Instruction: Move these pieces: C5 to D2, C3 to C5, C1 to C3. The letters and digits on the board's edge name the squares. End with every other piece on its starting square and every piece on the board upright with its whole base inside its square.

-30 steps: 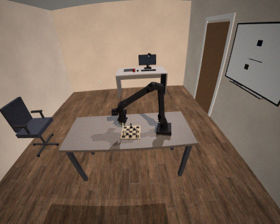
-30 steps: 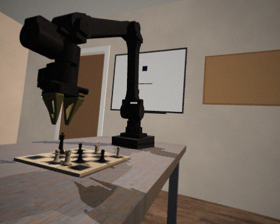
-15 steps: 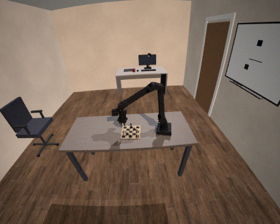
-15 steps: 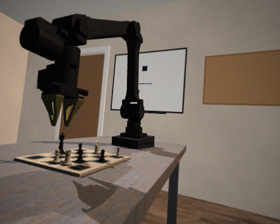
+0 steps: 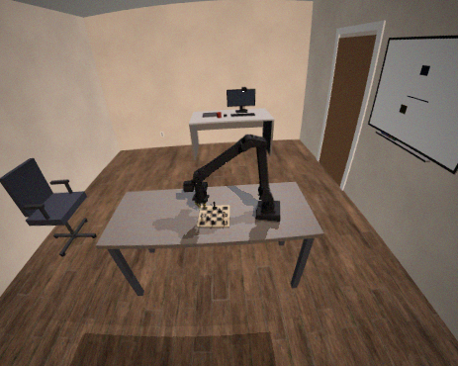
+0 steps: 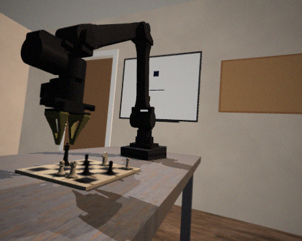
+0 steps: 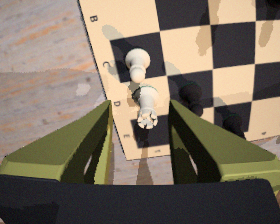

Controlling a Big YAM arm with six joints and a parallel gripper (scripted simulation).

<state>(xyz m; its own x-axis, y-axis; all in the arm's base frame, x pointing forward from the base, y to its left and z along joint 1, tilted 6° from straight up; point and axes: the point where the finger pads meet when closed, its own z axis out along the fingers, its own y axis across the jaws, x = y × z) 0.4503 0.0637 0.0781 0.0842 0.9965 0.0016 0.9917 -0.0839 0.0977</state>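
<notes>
Now: the white rook 40 mm to the left of my hand and 60 mm below it. From my hand the other things lie so: tall black piece: 70 mm behind, 90 mm to the right, 40 mm below; then chessboard: 80 mm behind, 10 mm to the right, 80 mm below.
</notes>
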